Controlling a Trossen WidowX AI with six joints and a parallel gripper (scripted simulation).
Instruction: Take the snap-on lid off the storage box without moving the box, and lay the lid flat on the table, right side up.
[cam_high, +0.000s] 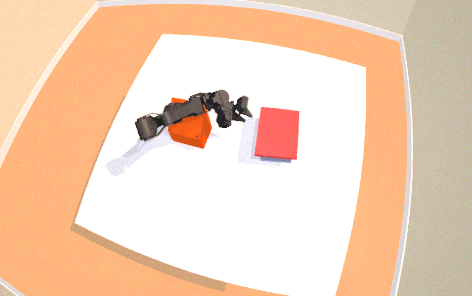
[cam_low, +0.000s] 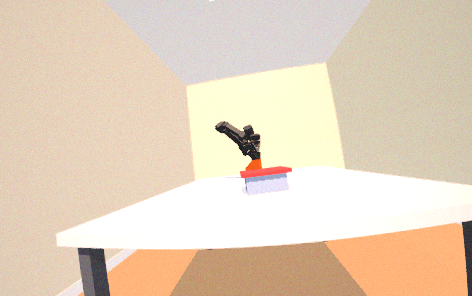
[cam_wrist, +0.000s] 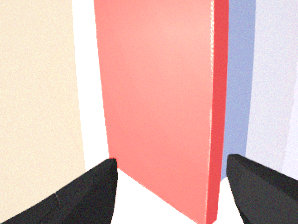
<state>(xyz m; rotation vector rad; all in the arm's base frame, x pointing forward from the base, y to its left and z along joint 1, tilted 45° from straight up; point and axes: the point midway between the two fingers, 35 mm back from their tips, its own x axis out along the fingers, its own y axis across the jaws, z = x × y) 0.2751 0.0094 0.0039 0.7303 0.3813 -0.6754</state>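
Now: gripper tip 12 cm short of the red lid, 1 cm to the right of it and 8 cm above it. Round my gripper tip: storage box 12 cm ahead, 1 cm to the left, 13 cm below.
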